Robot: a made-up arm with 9 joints.
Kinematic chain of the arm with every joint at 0, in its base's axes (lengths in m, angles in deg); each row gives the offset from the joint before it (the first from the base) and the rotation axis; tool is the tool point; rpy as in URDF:
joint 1: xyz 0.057 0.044 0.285 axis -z
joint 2: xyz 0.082 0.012 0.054 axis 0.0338 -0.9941 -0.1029
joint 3: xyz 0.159 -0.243 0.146 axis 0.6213 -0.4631 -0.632
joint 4: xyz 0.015 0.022 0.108 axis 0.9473 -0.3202 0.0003
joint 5: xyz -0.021 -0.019 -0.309 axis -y
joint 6: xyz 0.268 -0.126 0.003 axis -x
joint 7: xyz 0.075 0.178 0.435 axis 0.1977 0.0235 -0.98
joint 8: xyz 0 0.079 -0.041 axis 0.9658 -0.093 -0.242
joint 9: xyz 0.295 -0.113 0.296 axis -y
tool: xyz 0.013 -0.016 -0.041 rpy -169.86 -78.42 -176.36
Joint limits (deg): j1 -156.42..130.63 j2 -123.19..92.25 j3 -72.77..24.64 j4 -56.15..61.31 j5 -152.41..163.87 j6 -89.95..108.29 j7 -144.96..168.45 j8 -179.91..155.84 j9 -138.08..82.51
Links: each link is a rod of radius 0.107 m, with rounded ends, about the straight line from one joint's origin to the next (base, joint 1, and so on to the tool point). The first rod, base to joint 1, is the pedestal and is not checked.
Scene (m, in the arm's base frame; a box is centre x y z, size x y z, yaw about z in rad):
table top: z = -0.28
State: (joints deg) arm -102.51 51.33 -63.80 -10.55 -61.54 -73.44 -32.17 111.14 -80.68
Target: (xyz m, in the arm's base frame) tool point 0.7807 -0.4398 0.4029
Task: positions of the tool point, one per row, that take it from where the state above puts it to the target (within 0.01 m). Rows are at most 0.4 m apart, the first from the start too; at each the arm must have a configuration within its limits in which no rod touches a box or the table.
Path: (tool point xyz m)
1: 0.6238 0.8234 0.5949
2: 0.5270 0.7978 0.7563
3: 0.4792 0.6715 0.9463
4: 0.4955 0.4437 1.0960
5: 0.5692 0.1486 1.1362
6: 0.6710 -0.1479 1.0233
7: 0.7566 -0.3659 0.7603
8: 0.7807 -0.4398 0.4029

